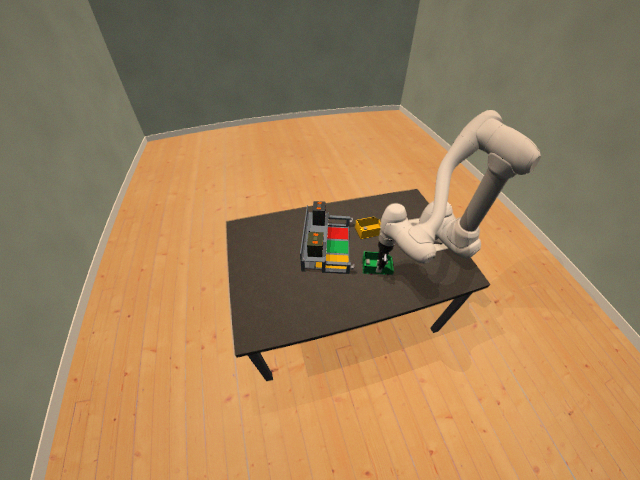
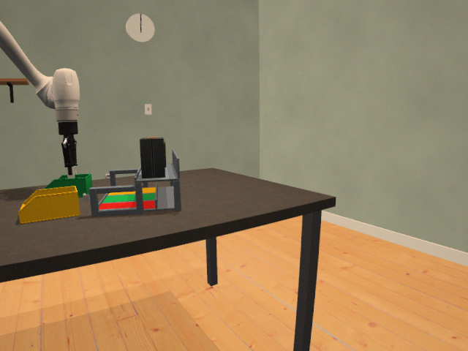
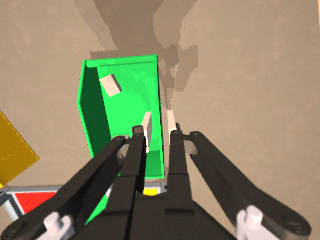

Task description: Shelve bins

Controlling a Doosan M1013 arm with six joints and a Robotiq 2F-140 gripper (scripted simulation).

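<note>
My gripper is now 50 mm to the left of the green bin, 40 mm above it and 10 mm past it. From my hand the other things lie so: yellow bin 330 mm to the right, 40 mm below, 20 mm behind.
</note>
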